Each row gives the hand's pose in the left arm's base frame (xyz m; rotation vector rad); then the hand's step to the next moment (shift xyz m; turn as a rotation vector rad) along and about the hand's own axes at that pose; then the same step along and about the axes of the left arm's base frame.
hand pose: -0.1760 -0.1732 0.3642 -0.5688 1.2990 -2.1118
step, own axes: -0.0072 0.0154 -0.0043 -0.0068 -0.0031 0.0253
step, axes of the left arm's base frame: 0.0066 0.0023 -0.0161 0.0200 -0.0107 0.0134
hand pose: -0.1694 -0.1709 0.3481 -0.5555 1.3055 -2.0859
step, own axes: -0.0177 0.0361 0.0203 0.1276 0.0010 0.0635
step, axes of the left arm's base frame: 0.0355 -0.0129 -0.0245 -0.0524 -0.1291 0.0300
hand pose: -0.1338 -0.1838 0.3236 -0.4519 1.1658 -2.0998
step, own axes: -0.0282 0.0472 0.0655 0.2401 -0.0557 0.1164
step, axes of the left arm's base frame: 0.0771 -0.0369 -0.0038 -0.1232 -0.2201 0.1033
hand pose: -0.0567 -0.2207 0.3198 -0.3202 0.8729 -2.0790
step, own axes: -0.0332 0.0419 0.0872 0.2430 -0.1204 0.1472
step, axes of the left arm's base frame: 0.0897 -0.0320 0.0372 -0.1487 -0.2105 0.1697
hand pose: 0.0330 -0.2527 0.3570 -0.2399 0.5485 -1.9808
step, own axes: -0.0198 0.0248 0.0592 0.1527 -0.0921 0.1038
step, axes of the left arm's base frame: 0.0523 -0.0079 0.0414 -0.1020 -0.1292 0.1244
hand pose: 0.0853 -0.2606 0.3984 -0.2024 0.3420 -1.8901
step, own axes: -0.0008 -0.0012 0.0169 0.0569 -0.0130 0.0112
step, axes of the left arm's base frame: 0.0043 -0.0012 0.0164 -0.0274 -0.0510 0.0133
